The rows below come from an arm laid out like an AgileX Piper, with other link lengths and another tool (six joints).
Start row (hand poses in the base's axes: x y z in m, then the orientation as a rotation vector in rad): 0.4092, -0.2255, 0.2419, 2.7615, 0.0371, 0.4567
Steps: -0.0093, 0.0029, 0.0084, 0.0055, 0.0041, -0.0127; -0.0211, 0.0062, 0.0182, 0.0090, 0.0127, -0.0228; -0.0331, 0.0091, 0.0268, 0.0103, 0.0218, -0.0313; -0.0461, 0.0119, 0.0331, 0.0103, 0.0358, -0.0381; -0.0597, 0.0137, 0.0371, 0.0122, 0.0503, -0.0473; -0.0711, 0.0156, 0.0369, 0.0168, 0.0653, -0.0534; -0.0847, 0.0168, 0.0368, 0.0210, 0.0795, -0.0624; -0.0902, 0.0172, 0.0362, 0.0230, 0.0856, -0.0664; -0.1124, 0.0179, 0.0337, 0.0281, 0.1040, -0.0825; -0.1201, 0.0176, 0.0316, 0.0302, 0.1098, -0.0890; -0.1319, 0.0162, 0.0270, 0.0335, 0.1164, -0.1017; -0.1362, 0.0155, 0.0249, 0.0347, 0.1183, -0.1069; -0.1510, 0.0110, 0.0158, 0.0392, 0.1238, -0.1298; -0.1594, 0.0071, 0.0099, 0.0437, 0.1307, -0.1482; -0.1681, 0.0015, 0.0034, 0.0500, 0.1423, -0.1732; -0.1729, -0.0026, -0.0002, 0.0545, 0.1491, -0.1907; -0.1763, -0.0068, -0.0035, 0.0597, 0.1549, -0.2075
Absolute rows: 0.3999, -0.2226, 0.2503, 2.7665, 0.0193, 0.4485; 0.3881, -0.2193, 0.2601, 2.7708, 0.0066, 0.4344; 0.3761, -0.2164, 0.2687, 2.7731, -0.0032, 0.4197; 0.3631, -0.2136, 0.2750, 2.7753, -0.0092, 0.3986; 0.3495, -0.2118, 0.2790, 2.7790, -0.0189, 0.3763; 0.3381, -0.2099, 0.2788, 2.7857, -0.0247, 0.3544; 0.3245, -0.2087, 0.2787, 2.7913, -0.0348, 0.3328; 0.3190, -0.2083, 0.2781, 2.7938, -0.0393, 0.3234; 0.2968, -0.2076, 0.2756, 2.7997, -0.0583, 0.2940; 0.2891, -0.2079, 0.2735, 2.8017, -0.0664, 0.2844; 0.2773, -0.2093, 0.2689, 2.8039, -0.0832, 0.2722; 0.2730, -0.2100, 0.2668, 2.8045, -0.0903, 0.2682; 0.2582, -0.2145, 0.2577, 2.8056, -0.1217, 0.2549; 0.2498, -0.2184, 0.2518, 2.8075, -0.1467, 0.2407; 0.2411, -0.2240, 0.2453, 2.8102, -0.1800, 0.2182; 0.2363, -0.2281, 0.2417, 2.8117, -0.2038, 0.2043; 0.2329, -0.2323, 0.2384, 2.8136, -0.2270, 0.1920
